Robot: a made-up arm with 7 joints. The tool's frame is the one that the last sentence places.
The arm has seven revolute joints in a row. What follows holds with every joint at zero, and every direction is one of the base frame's.
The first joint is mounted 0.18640 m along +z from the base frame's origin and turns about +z.
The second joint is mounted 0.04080 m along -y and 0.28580 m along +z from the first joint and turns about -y.
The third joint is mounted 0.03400 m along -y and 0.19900 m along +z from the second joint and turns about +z.
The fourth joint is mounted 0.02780 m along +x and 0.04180 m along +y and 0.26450 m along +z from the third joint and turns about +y.
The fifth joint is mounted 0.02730 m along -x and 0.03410 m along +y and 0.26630 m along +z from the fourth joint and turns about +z.
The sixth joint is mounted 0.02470 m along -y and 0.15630 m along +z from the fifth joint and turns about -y.
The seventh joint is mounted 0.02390 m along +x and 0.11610 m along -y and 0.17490 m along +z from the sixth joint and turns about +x.
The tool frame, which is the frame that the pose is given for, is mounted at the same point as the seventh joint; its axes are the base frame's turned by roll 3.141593, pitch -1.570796 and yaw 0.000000 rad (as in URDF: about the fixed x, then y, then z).
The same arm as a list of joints. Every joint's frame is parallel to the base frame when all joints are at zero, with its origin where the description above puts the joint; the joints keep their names.
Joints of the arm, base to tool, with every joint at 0 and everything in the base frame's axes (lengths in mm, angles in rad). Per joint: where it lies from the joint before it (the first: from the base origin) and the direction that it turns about. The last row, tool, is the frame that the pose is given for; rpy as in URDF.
joint 1: axis +z xyz 0 0 186.4
joint 2: axis -y xyz 0 -40.8 285.8
joint 3: axis +z xyz 0 -34 199
joint 4: axis +y xyz 27.8 41.8 264.5
joint 5: axis +z xyz -27.3 34.1 266.3
joint 6: axis -y xyz 0 -24.7 156.3
joint 7: axis +x xyz 23.9 -116.1 174.9
tool: xyz 0 0 0 rpy -3.1416 -1.5708 0

